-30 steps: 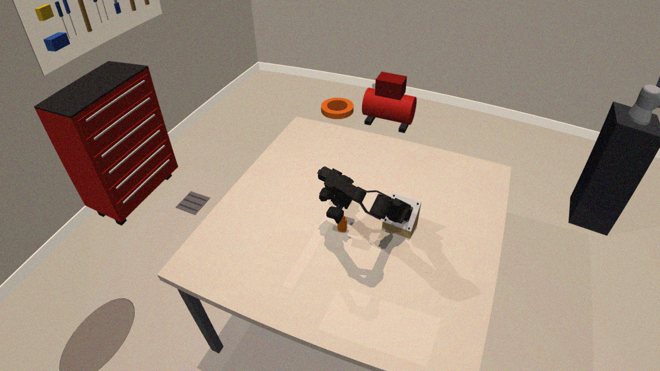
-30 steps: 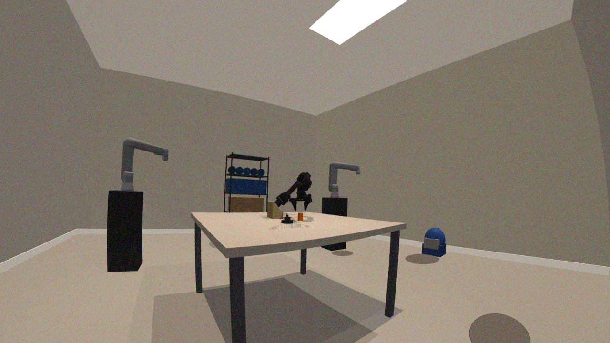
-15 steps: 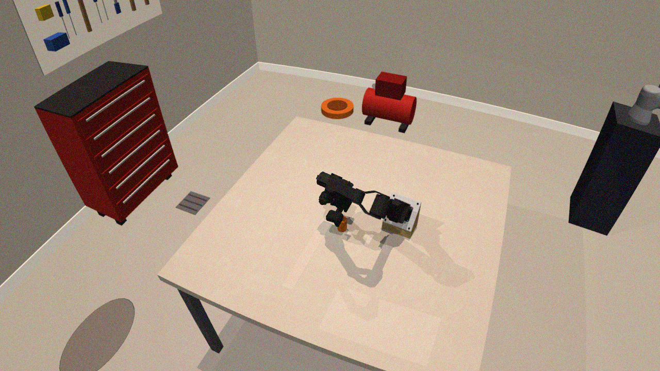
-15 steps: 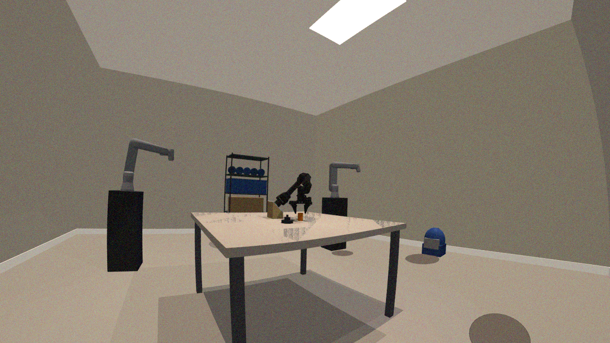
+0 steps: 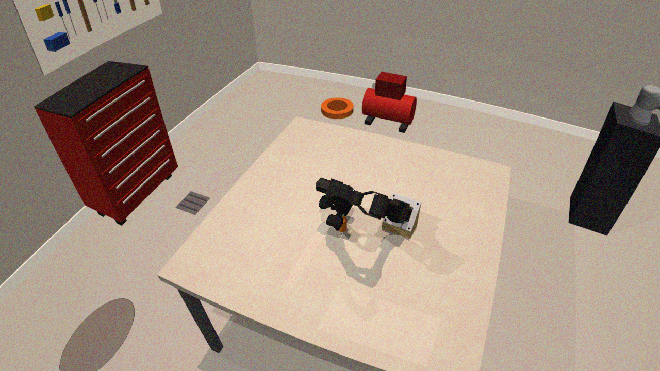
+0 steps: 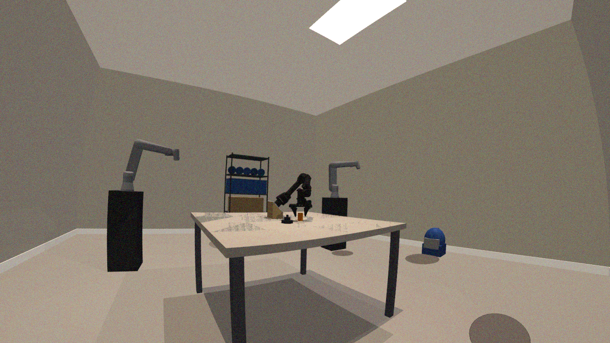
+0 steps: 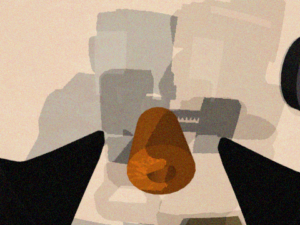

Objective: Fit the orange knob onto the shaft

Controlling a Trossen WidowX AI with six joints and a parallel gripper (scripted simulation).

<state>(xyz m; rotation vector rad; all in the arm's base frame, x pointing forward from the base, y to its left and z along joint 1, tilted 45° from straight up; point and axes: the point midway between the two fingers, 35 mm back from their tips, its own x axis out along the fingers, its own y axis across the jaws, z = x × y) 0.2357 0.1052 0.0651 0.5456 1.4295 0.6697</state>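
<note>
My gripper tip is now 1 cm past the orange knob. The rest, counted from my gripper tip: round pedestal 15 cm to the right, 8 cm ahead.
</note>
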